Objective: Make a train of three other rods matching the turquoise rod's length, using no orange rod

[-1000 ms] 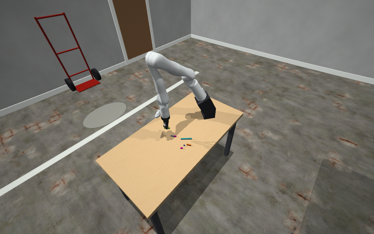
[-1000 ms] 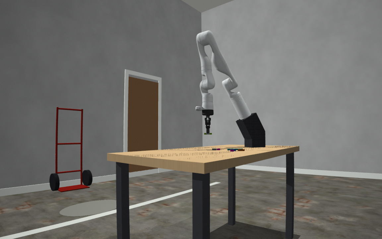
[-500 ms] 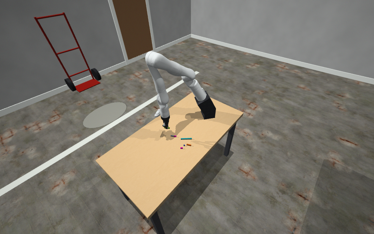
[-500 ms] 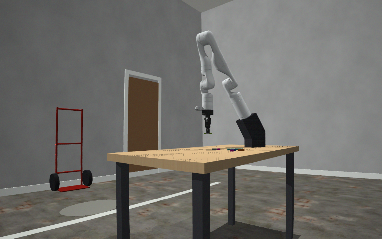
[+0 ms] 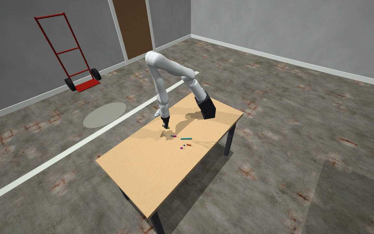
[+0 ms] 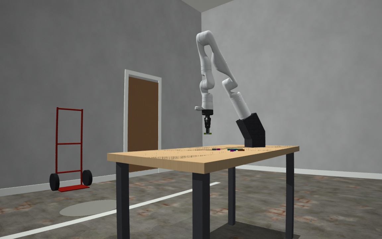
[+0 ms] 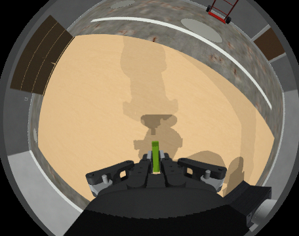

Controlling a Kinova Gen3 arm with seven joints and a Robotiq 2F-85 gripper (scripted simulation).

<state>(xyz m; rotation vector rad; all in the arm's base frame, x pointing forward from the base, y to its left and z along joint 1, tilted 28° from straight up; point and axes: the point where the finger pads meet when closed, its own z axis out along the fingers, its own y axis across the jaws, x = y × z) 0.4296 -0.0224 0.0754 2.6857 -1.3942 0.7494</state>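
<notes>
Now: the grey rod 2 cm behind my hand, 4 cm to the left of it and 12 cm below it. Round my hand: turquoise rod (9 cm behind, 15 cm to the left, 12 cm below); lime rod (1 cm below); blue rod (2 cm behind, 19 cm to the left, 12 cm below).
</notes>
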